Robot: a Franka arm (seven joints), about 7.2 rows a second.
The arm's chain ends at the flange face. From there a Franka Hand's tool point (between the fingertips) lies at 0.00 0.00 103.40 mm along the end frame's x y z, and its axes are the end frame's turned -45 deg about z.
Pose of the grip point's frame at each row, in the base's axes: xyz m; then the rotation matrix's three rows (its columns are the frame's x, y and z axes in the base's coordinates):
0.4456, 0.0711, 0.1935; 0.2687, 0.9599, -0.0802; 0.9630, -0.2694, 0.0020; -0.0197, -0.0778, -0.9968
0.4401, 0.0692, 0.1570; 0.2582, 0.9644, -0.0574; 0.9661, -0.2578, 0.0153; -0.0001, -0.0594, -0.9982
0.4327, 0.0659, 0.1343; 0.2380, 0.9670, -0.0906; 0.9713, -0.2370, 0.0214; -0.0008, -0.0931, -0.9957
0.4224, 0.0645, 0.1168; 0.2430, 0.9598, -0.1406; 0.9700, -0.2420, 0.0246; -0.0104, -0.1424, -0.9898
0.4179, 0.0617, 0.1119; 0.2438, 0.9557, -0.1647; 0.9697, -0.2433, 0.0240; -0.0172, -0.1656, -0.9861
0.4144, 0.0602, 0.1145; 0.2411, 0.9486, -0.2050; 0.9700, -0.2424, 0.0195; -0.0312, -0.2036, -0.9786
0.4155, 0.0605, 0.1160; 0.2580, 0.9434, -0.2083; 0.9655, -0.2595, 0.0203; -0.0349, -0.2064, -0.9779
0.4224, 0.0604, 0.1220; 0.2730, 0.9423, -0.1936; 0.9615, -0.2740, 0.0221; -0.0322, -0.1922, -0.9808
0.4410, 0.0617, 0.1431; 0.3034, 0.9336, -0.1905; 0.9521, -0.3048, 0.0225; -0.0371, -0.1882, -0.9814
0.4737, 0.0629, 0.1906; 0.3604, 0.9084, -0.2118; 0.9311, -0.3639, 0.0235; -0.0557, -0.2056, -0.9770
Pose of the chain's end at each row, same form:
0.4539, 0.0709, 0.2966; 0.8688, 0.4888, -0.0802; 0.4904, -0.8714, 0.0020; -0.0689, -0.0411, -0.9968
0.4460, 0.0676, 0.2602; 0.8645, 0.4994, -0.0574; 0.5008, -0.8654, 0.0153; -0.0421, -0.0419, -0.9982
0.4421, 0.0637, 0.2373; 0.8521, 0.5155, -0.0906; 0.5192, -0.8544, 0.0214; -0.0664, -0.0653, -0.9957
0.4369, 0.0620, 0.2191; 0.8505, 0.5069, -0.1406; 0.5148, -0.8570, 0.0246; -0.1080, -0.0933, -0.9898
0.4349, 0.0592, 0.2139; 0.8482, 0.5034, -0.1647; 0.5136, -0.8577, 0.0240; -0.1293, -0.1049, -0.9861
0.4356, 0.0582, 0.2157; 0.8412, 0.5003, -0.2050; 0.5145, -0.8573, 0.0195; -0.1660, -0.1219, -0.9786
0.4370, 0.0584, 0.2171; 0.8495, 0.4847, -0.2083; 0.4992, -0.8662, 0.0203; -0.1706, -0.1213, -0.9779
0.4424, 0.0581, 0.2234; 0.8593, 0.4733, -0.1936; 0.4861, -0.8736, 0.0221; -0.1587, -0.1131, -0.9808
0.4607, 0.0594, 0.2446; 0.8747, 0.4456, -0.1905; 0.4577, -0.8888, 0.0225; -0.1593, -0.1068, -0.9814
0.4956, 0.0605, 0.2916; 0.8972, 0.3875, -0.2118; 0.4011, -0.9157, 0.0235; -0.1848, -0.1060, -0.9770

